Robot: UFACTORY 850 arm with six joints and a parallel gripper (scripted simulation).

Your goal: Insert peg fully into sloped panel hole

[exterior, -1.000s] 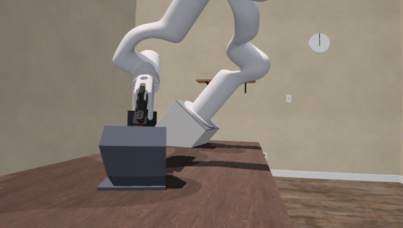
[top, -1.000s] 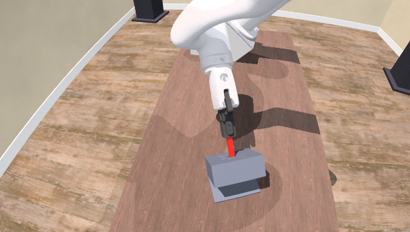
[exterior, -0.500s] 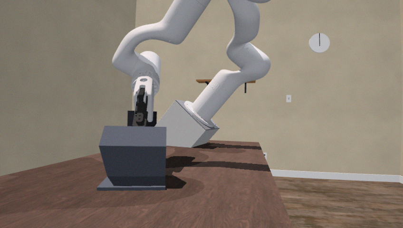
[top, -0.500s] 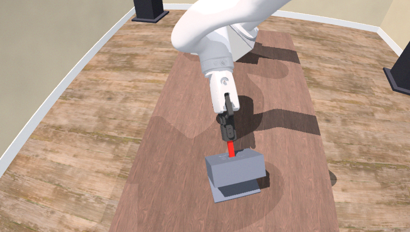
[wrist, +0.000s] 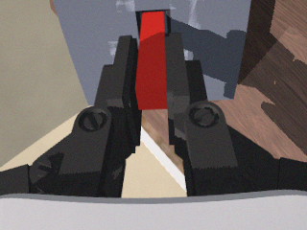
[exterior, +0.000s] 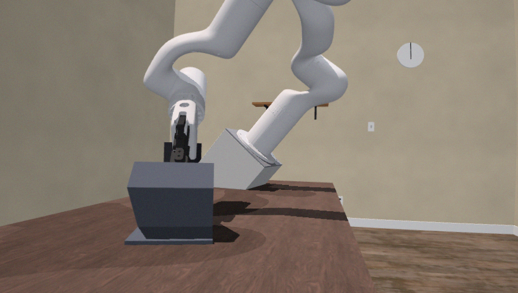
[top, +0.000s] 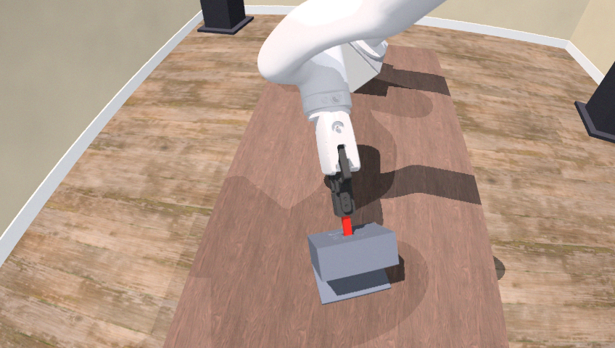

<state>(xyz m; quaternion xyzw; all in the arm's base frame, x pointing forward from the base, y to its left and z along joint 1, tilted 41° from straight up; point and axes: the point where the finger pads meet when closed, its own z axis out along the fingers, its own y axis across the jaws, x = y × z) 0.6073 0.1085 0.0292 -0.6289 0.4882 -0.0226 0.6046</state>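
Now: hand 120 mm above the grey base plate, 70 mm short of it and 40 mm to the right of it. Round my hand: red peg (20 mm below, 20 mm ahead, 10 mm to the left).
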